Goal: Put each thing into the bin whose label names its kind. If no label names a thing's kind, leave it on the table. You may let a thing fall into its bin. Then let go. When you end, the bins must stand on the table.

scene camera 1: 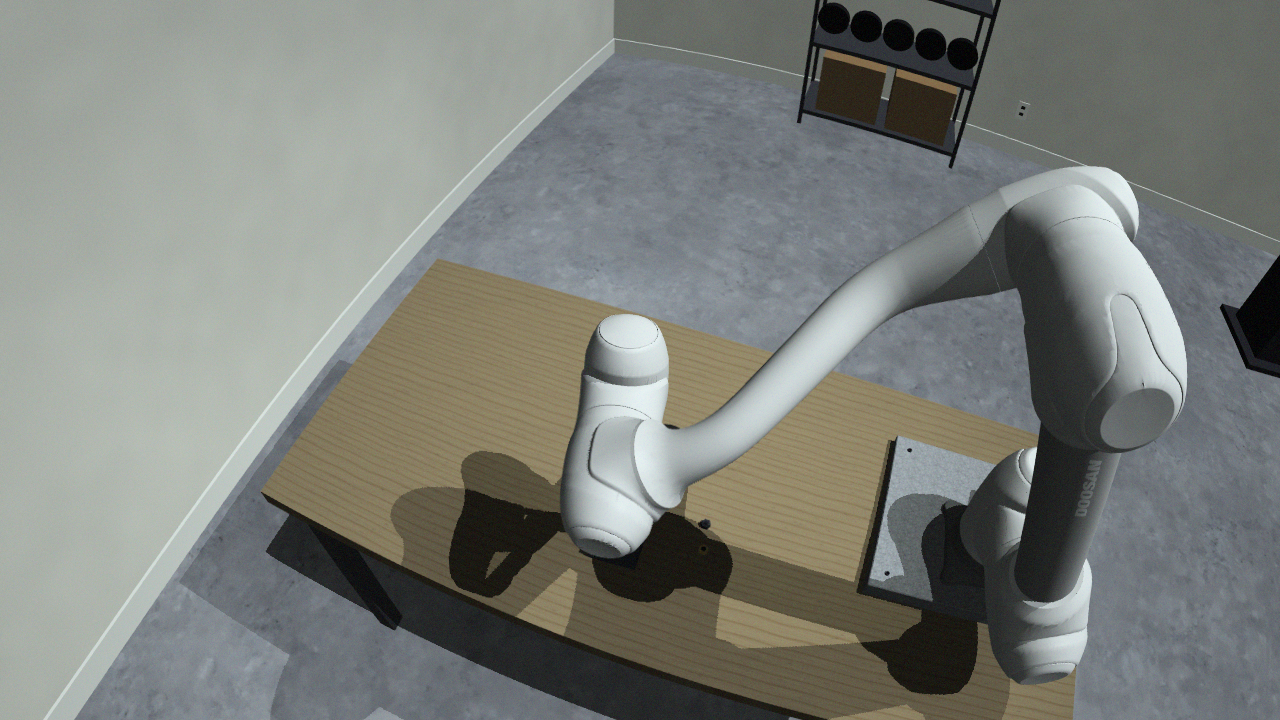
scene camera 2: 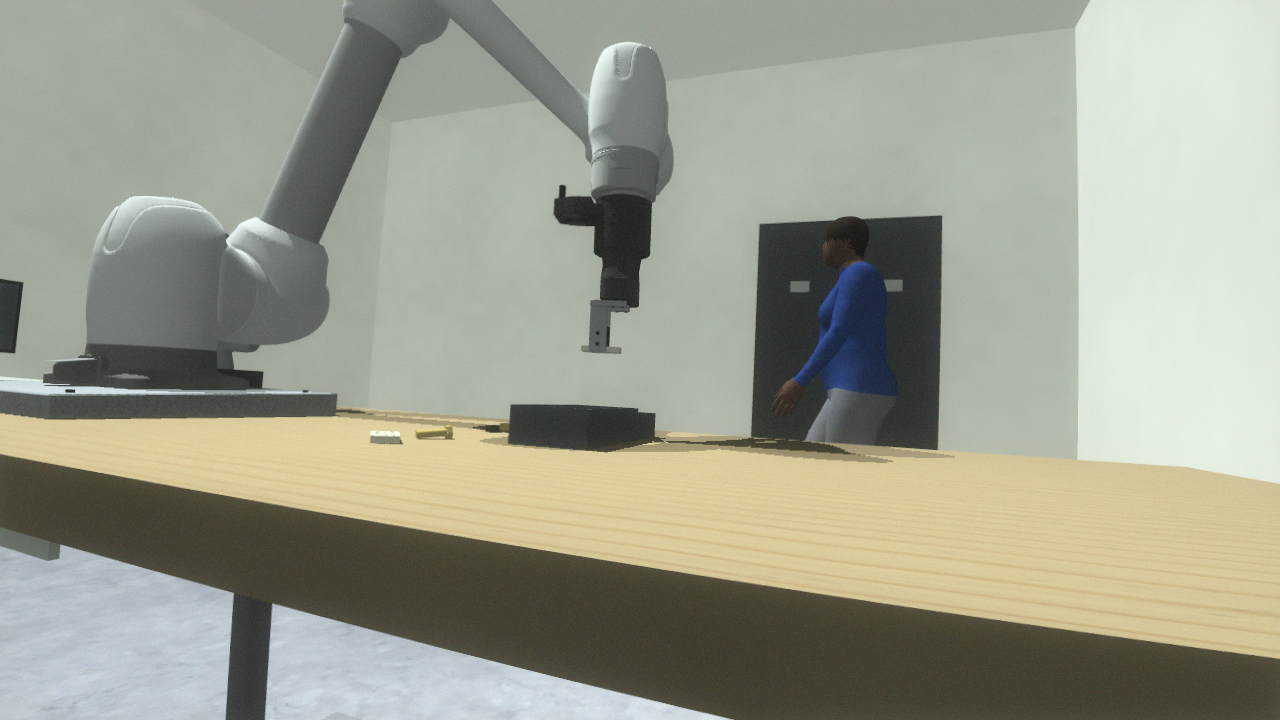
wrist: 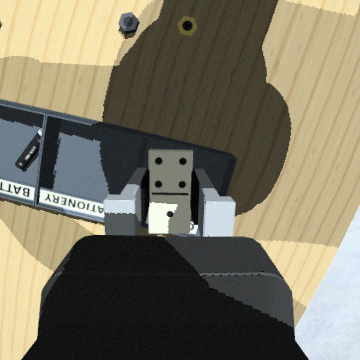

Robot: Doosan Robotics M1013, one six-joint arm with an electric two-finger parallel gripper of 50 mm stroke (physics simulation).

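Places are measured from the arm's base along level axes (x back, y up, z left), in millimetres.
Pixels of known places: gripper, fingertip midpoint: (scene camera 2: 599,352) (wrist: 169,185); arm's base, link origin: (scene camera 1: 983,549) (scene camera 2: 152,385).
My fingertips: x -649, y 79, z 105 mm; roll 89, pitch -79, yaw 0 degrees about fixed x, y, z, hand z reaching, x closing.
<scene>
Ahead of a thing's pixels: the offset from my fingertips to its top centre. Level surfaces: height alone.
My gripper (scene camera 2: 601,336) (wrist: 169,185) is shut on a white domino with black dots @[dx -3, dy +7, dz +1 mm] (wrist: 170,172) and holds it flat, above the right end of the dark bin block @[dx -22, dy -70, dz -70 mm] (scene camera 2: 559,428) (scene camera 1: 626,561). In the wrist view, the block has compartments: the left label reads "BATT", and a black battery @[dx -18, dy -92, dz -134 mm] (wrist: 30,151) lies there; the middle label @[dx -55, dy -74, dz -71 mm] (wrist: 70,201) ends in "ATIONERY"; the right label is mostly hidden behind the domino and gripper. A grey hex piece @[dx +114, dy -101, dz -64 mm] (wrist: 128,22) (scene camera 1: 704,523) and a brass nut @[dx +121, dy -101, dz -11 mm] (wrist: 187,26) (scene camera 1: 703,548) lie on the table. A white piece @[dx +116, dy -102, dz -263 mm] (scene camera 2: 384,437) and a yellow bolt-like piece @[dx +103, dy -96, dz -204 mm] (scene camera 2: 434,433) lie left of the bins.
The wooden table @[dy -109 mm] (scene camera 1: 501,358) (scene camera 2: 805,537) carries the robot's base plate (scene camera 1: 913,537) (scene camera 2: 179,404). The table's edge shows at the lower right of the wrist view. A person in blue (scene camera 2: 854,331) stands beyond the table, before a dark double door (scene camera 2: 778,331).
</scene>
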